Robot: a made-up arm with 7 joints.
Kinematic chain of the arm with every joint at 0, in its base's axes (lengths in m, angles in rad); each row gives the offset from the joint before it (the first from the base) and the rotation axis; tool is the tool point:
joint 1: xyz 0 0 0.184 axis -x
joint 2: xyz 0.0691 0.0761 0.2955 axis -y
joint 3: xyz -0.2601 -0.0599 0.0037 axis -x
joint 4: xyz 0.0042 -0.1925 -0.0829 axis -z
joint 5: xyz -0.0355 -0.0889 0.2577 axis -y
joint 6: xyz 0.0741 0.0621 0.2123 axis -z
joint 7: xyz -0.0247 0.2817 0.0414 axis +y
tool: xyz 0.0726 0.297 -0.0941
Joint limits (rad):
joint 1: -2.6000..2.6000
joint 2: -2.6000..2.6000
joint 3: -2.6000..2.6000
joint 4: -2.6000..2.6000
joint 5: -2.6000..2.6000
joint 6: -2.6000..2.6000
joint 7: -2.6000..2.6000
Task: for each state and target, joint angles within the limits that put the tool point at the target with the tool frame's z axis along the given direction. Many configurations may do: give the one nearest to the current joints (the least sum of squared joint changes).
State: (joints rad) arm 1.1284 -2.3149 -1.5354 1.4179 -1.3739 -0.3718 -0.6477
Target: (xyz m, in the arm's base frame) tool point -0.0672 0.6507 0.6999 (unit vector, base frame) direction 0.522 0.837 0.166
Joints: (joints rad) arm 1.9140 -2.3660 -1.3939 1.5942 -1.3032 -1.2197 -1.2129
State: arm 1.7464 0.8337 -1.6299 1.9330 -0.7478 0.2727 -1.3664
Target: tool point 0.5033 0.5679 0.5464 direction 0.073 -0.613 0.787
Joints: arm 1.2525 1.6741 -2.0371 1.4690 -0.9576 -0.3086 -1.4220
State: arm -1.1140 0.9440 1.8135 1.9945 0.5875 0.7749 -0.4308
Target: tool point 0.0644 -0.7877 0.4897 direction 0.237 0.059 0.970
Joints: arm -1.8043 0.7243 1.8294 1.5606 0.1456 0.2879 0.0284
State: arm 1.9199 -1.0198 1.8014 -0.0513 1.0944 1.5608 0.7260
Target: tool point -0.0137 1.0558 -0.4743 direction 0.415 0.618 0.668
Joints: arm 1.4469 -0.6064 1.5419 -0.0952 1.5994 2.1714 1.4205
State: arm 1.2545 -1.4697 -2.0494 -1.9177 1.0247 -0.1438 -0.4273
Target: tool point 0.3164 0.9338 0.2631 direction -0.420 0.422 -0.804
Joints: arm 0.9748 -2.0728 -2.5167 -1.6734 1.7229 -1.0105 -0.2333
